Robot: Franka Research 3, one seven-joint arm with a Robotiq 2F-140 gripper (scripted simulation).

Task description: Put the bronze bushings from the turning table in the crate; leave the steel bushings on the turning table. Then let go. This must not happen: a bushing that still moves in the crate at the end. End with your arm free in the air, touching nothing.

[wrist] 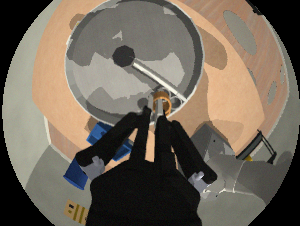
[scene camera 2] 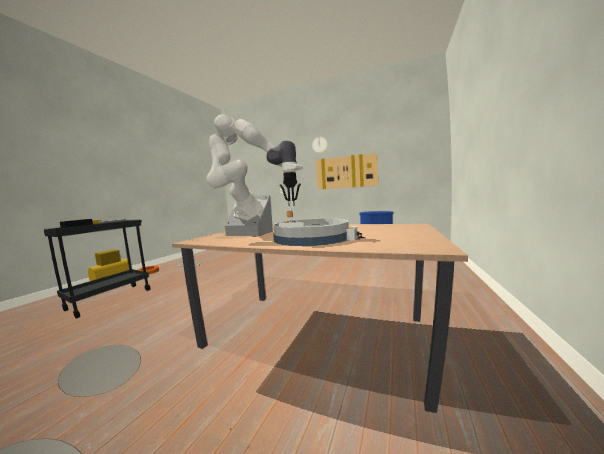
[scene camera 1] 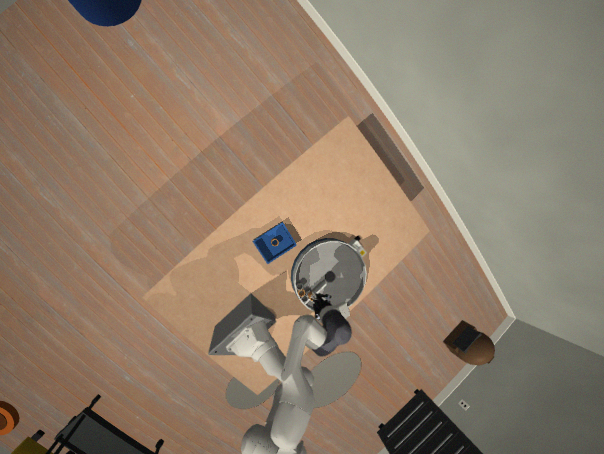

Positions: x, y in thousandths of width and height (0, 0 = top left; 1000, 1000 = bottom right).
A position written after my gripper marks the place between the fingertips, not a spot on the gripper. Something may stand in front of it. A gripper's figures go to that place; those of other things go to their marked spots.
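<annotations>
My gripper (wrist: 515, 458) is 22 cm from the lens, and there's a grey turning table (wrist: 362, 206) that's 33 cm from the lens.
</annotations>
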